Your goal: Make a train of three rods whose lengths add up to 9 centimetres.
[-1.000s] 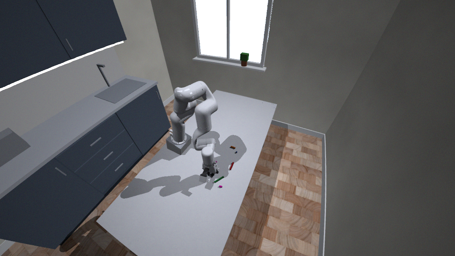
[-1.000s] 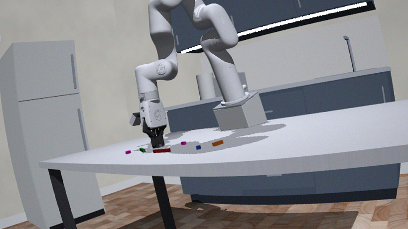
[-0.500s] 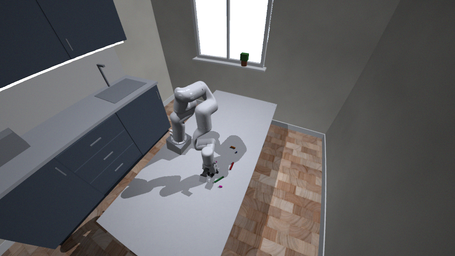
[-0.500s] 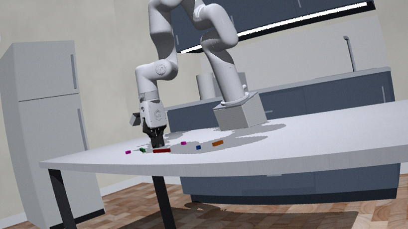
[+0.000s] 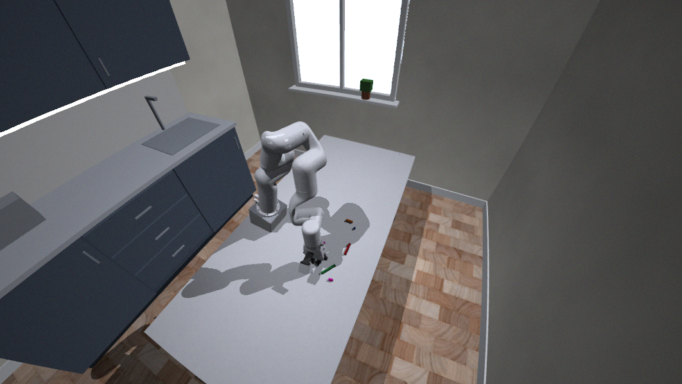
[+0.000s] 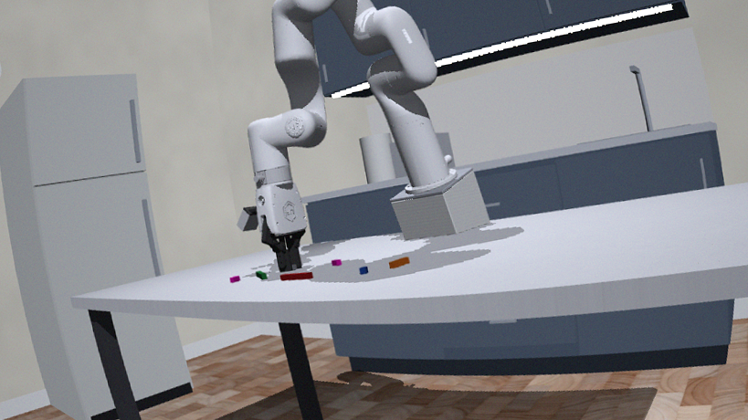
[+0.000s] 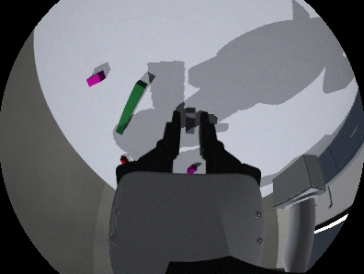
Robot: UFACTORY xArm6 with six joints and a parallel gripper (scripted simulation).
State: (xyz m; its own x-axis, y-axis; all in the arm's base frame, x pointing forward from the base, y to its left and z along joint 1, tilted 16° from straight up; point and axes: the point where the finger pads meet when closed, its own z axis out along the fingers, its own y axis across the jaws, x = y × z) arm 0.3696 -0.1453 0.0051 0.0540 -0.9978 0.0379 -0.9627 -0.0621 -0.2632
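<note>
My gripper is now 20 mm above the grey rod. The rest, counted from my hand: red rod (130 mm to the left, 120 mm ahead, 20 mm below); then small blue rod (270 mm to the left, 110 mm ahead, 20 mm below); then green rod (70 mm ahead, 20 mm below, 10 mm to the right).
</note>
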